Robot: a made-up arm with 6 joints.
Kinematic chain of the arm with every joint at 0, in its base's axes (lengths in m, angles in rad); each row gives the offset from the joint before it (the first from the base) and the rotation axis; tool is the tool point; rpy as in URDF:
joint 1: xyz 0 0 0.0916 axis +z
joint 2: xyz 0 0 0 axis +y
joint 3: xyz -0.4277 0 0.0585 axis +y
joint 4: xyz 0.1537 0 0.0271 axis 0.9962 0 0.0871
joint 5: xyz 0 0 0 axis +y
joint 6: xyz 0.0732 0 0.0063 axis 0.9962 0 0.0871
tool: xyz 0 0 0 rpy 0 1.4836 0
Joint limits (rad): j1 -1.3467..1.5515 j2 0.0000..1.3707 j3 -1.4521..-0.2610 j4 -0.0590..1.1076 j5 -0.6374..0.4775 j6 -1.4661..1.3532
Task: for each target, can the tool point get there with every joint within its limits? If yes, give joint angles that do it. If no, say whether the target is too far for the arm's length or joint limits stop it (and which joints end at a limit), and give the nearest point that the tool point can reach.
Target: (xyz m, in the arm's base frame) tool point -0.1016 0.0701 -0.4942
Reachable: no: joint limits stop it (at a limit: joint 2, joint 3, joint 5) | nearest point -0.1756 0.1212 0.2064 | short by 0.706 m
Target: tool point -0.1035 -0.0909 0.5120
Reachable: yes | joints 0.7304 0.5882 -1.0821 0.4006 0.0451 0.9275
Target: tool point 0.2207 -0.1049 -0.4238
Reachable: no: joint limits stop it (at a limit: joint 1, joint 2, joint 3, joint 4, joint 5) | nearest point -0.0021 -0.2134 0.2064 | short by 0.677 m
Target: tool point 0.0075 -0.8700 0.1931
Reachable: no: too far | nearest point -0.0068 -0.4781 0.3664 | short by 0.429 m
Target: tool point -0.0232 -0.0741 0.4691
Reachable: yes | joints 1.3120 0.6754 -0.8313 0.7304 0.0701 1.0999
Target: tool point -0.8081 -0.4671 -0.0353
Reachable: no: too far | nearest point -0.4140 -0.2393 0.3664 | short by 0.607 m
